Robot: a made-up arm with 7 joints. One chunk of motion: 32 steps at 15 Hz.
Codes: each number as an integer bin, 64 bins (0 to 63) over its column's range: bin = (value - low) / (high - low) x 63, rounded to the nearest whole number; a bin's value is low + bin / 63 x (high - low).
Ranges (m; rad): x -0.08..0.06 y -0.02..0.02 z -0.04..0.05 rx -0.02..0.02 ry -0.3..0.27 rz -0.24..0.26
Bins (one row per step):
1: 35 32 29 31 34 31
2: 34 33 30 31 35 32
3: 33 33 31 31 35 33
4: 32 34 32 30 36 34
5: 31 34 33 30 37 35
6: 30 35 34 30 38 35
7: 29 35 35 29 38 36
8: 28 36 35 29 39 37
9: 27 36 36 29 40 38
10: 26 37 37 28 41 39
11: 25 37 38 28 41 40
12: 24 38 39 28 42 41
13: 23 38 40 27 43 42
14: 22 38 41 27 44 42
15: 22 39 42 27 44 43
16: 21 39 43 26 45 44
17: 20 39 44 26 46 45
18: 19 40 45 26 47 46
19: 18 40 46 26 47 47
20: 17 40 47 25 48 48
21: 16 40 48 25 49 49
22: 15 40 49 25 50 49
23: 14 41 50 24 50 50
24: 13 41 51 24 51 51
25: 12 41 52 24 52 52
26: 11 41 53 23 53 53
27: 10 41 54 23 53 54
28: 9 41 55 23 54 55
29: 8 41 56 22 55 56
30: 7 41 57 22 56 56
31: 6 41 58 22 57 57
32: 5 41 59 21 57 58
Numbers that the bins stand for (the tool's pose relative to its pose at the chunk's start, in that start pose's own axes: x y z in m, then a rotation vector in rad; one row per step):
1: -0.0022 0.0003 0.0014 -0.0003 0.0076 0.0060
2: -0.0044 0.0010 0.0029 -0.0003 0.0167 0.0140
3: -0.0067 0.0010 0.0043 -0.0003 0.0167 0.0219
4: -0.0089 0.0016 0.0057 -0.0010 0.0257 0.0298
5: -0.0111 0.0016 0.0071 -0.0010 0.0348 0.0378
6: -0.0133 0.0022 0.0086 -0.0010 0.0438 0.0378
7: -0.0156 0.0022 0.0100 -0.0016 0.0438 0.0457
8: -0.0178 0.0029 0.0100 -0.0016 0.0529 0.0537
9: -0.0200 0.0029 0.0114 -0.0016 0.0619 0.0616
10: -0.0222 0.0035 0.0129 -0.0022 0.0710 0.0695
11: -0.0244 0.0035 0.0143 -0.0022 0.0710 0.0775
12: -0.0267 0.0041 0.0157 -0.0022 0.0800 0.0854
13: -0.0289 0.0041 0.0171 -0.0029 0.0890 0.0933
14: -0.0311 0.0041 0.0186 -0.0029 0.0981 0.0933
15: -0.0311 0.0048 0.0200 -0.0029 0.0981 0.1013
16: -0.0333 0.0048 0.0214 -0.0035 0.1071 0.1092
17: -0.0356 0.0048 0.0229 -0.0035 0.1162 0.1171
18: -0.0378 0.0054 0.0243 -0.0035 0.1252 0.1251
19: -0.0400 0.0054 0.0257 -0.0035 0.1252 0.1330
20: -0.0422 0.0054 0.0271 -0.0041 0.1343 0.1410
21: -0.0444 0.0054 0.0286 -0.0041 0.1433 0.1489
22: -0.0467 0.0054 0.0300 -0.0041 0.1524 0.1489
23: -0.0489 0.0060 0.0314 -0.0048 0.1524 0.1568
24: -0.0511 0.0060 0.0329 -0.0048 0.1614 0.1648
25: -0.0533 0.0060 0.0343 -0.0048 0.1705 0.1727
26: -0.0556 0.0060 0.0357 -0.0054 0.1795 0.1806
27: -0.0578 0.0060 0.0371 -0.0054 0.1795 0.1886
28: -0.0600 0.0060 0.0386 -0.0054 0.1886 0.1965
29: -0.0622 0.0060 0.0400 -0.0060 0.1976 0.2044
30: -0.0644 0.0060 0.0414 -0.0060 0.2067 0.2044
31: -0.0667 0.0060 0.0429 -0.0060 0.2157 0.2124
32: -0.0689 0.0060 0.0443 -0.0067 0.2157 0.2203

